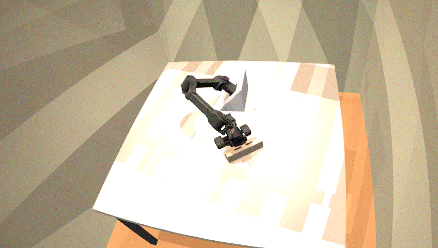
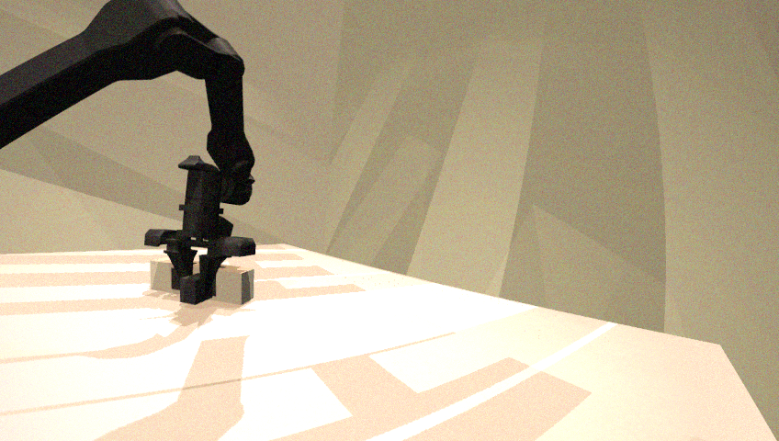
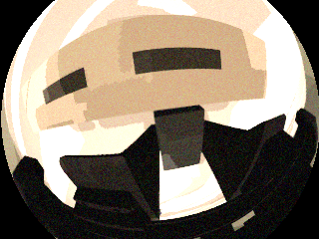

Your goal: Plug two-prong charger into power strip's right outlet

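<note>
My gripper tip is now 1 cm to the right of the charger, 1 cm below it and 1 cm short of it.
</note>
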